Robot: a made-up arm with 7 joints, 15 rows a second.
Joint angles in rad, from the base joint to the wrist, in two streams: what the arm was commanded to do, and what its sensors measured. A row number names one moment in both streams.
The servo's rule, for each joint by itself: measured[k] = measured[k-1] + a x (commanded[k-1-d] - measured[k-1]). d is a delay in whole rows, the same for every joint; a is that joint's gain. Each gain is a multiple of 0.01, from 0.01 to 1. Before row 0 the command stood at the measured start. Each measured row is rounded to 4 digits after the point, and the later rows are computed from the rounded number. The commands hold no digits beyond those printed.
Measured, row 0:
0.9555, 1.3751, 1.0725, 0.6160, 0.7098, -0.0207, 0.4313
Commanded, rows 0 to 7:
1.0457, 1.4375, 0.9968, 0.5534, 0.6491, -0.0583, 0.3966
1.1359, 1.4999, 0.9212, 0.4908, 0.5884, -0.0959, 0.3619
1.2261, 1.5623, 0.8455, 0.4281, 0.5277, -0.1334, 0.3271
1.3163, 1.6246, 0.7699, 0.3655, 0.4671, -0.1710, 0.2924
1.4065, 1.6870, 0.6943, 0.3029, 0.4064, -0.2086, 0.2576
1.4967, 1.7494, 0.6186, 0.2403, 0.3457, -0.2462, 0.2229
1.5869, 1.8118, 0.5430, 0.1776, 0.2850, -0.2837, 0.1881
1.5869, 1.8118, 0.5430, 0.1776, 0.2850, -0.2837, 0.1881
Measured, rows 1 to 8:
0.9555, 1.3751, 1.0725, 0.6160, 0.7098, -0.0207, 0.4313
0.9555, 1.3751, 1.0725, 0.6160, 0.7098, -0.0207, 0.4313
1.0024, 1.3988, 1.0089, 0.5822, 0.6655, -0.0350, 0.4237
1.0718, 1.4372, 0.9352, 0.5328, 0.6092, -0.0581, 0.4101
1.1520, 1.4847, 0.8599, 0.4763, 0.5497, -0.0867, 0.3918
1.2374, 1.5379, 0.7843, 0.4165, 0.4894, -0.1187, 0.3699
1.3253, 1.5946, 0.7087, 0.3552, 0.4288, -0.1529, 0.3452
1.4144, 1.6534, 0.6330, 0.2932, 0.3681, -0.1884, 0.3183
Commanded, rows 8 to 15:
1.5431, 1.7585, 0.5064, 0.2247, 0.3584, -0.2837, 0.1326
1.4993, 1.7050, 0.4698, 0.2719, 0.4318, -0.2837, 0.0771
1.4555, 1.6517, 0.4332, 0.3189, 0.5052, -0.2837, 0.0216
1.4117, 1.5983, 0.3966, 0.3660, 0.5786, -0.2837, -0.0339
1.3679, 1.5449, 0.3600, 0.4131, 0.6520, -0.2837, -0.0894
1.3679, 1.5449, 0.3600, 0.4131, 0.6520, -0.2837, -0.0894
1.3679, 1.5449, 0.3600, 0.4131, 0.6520, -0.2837, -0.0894
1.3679, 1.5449, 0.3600, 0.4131, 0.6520, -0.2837, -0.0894
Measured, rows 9 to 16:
1.5041, 1.7136, 0.5574, 0.2308, 0.3074, -0.2246, 0.2897
1.5472, 1.7509, 0.5453, 0.2021, 0.2910, -0.2471, 0.2673
1.5451, 1.7538, 0.5126, 0.2143, 0.3402, -0.2610, 0.2377
1.5213, 1.7353, 0.4766, 0.2454, 0.4071, -0.2696, 0.2024
1.4871, 1.7035, 0.4401, 0.2851, 0.4787, -0.2750, 0.1626
1.4479, 1.6635, 0.4036, 0.3288, 0.5516, -0.2783, 0.1194
1.4063, 1.6184, 0.3670, 0.3743, 0.6249, -0.2804, 0.0735
1.3863, 1.5905, 0.3611, 0.3953, 0.6447, -0.2817, 0.0377

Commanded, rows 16 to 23:
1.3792, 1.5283, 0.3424, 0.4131, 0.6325, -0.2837, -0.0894
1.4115, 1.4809, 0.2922, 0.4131, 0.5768, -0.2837, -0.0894
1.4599, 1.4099, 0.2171, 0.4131, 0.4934, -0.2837, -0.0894
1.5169, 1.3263, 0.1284, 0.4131, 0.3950, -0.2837, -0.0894
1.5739, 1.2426, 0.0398, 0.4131, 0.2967, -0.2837, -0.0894
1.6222, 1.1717, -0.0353, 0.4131, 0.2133, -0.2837, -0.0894
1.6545, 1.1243, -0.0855, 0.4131, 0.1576, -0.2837, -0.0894
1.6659, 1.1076, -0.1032, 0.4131, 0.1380, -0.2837, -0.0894
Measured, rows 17 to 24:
1.3767, 1.5732, 0.3602, 0.4049, 0.6500, -0.2825, 0.0097
1.3721, 1.5624, 0.3600, 0.4093, 0.6515, -0.2830, -0.0121
1.3758, 1.5494, 0.3452, 0.4114, 0.6376, -0.2833, -0.0291
1.3944, 1.5234, 0.3007, 0.4123, 0.5932, -0.2835, -0.0424
1.4285, 1.4803, 0.2305, 0.4127, 0.5203, -0.2836, -0.0527
1.4745, 1.4218, 0.1447, 0.4129, 0.4288, -0.2836, -0.0608
1.5262, 1.3537, 0.0566, 0.4130, 0.3324, -0.2836, -0.0671
1.5761, 1.2845, -0.0206, 0.4131, 0.2455, -0.2836, -0.0720

